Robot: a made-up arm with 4 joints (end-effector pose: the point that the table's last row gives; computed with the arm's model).
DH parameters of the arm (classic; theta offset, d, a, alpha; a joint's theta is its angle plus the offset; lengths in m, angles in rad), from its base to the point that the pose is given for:
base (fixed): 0 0.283 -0.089 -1.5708
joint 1: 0 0.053 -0.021 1.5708
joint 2: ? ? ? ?
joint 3: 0 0.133 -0.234 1.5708
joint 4: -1.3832 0 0.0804 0
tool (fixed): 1.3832 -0.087 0 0
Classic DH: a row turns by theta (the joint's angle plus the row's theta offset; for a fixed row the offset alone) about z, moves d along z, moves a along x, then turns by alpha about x.
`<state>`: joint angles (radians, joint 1 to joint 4).
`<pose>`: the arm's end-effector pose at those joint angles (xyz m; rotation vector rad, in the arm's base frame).
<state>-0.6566 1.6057 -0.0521 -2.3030</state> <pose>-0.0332 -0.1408 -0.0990 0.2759 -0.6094 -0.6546</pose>
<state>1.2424 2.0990 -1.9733 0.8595</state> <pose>-0.4954 0.2260 0.3869 1.7755 -1.3009 0.4095</pose>
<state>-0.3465 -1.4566 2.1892 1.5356</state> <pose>0.0603 -0.0583 0.2756 2.1387 -0.0335 0.4195</pose>
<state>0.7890 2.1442 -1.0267 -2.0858</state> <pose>-0.5933 -0.0131 0.0183 0.8837 1.2654 -0.3067</pose>
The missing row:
joint 2: 0 -0.234 0.11 -1.5708
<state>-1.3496 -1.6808 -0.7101 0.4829</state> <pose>0.3307 0.0183 0.2354 0.2189 -1.4767 -1.4602</pose>
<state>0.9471 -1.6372 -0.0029 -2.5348</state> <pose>-0.2452 0.2211 -0.0510 0.9852 0.5615 1.9260</pose>
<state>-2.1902 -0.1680 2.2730 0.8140</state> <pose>-0.1305 0.1162 0.4288 0.1600 0.0242 0.9154</pose>
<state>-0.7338 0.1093 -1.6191 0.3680</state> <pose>0.3244 0.1398 0.0887 -0.3741 -2.3383 0.3049</pose>
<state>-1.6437 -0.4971 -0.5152 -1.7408</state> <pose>0.3791 0.2262 0.2527 2.1378 -1.3038 -1.4006</pose>
